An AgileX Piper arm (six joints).
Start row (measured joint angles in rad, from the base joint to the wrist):
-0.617, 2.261, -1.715, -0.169, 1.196, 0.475
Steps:
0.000, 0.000, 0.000, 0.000, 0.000, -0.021
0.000, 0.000, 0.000, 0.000, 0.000, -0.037
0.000, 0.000, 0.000, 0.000, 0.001, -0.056
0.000, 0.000, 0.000, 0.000, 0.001, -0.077
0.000, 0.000, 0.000, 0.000, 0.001, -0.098
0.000, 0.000, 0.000, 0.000, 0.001, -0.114
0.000, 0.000, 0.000, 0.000, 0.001, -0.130
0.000, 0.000, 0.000, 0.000, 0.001, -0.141
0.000, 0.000, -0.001, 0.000, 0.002, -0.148
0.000, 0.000, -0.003, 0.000, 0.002, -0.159
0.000, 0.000, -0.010, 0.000, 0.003, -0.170
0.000, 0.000, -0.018, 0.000, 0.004, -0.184
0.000, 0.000, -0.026, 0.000, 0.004, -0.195
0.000, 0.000, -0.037, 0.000, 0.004, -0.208
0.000, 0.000, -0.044, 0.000, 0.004, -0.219
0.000, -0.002, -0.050, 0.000, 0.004, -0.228
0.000, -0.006, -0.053, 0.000, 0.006, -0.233
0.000, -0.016, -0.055, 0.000, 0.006, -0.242
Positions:
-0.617, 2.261, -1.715, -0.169, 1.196, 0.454
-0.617, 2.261, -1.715, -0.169, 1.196, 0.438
-0.617, 2.261, -1.715, -0.169, 1.197, 0.419
-0.617, 2.261, -1.715, -0.169, 1.197, 0.398
-0.617, 2.261, -1.715, -0.169, 1.197, 0.377
-0.617, 2.261, -1.715, -0.169, 1.197, 0.361
-0.617, 2.261, -1.715, -0.169, 1.197, 0.345
-0.617, 2.261, -1.715, -0.169, 1.197, 0.334
-0.617, 2.261, -1.716, -0.169, 1.198, 0.327
-0.617, 2.261, -1.718, -0.169, 1.198, 0.316
-0.617, 2.261, -1.725, -0.169, 1.199, 0.305
-0.617, 2.261, -1.733, -0.169, 1.200, 0.291
-0.617, 2.261, -1.741, -0.169, 1.200, 0.280
-0.617, 2.261, -1.752, -0.169, 1.200, 0.267
-0.617, 2.261, -1.759, -0.169, 1.200, 0.256
-0.617, 2.259, -1.765, -0.169, 1.200, 0.247
-0.617, 2.255, -1.768, -0.169, 1.202, 0.242
-0.617, 2.245, -1.770, -0.169, 1.202, 0.233

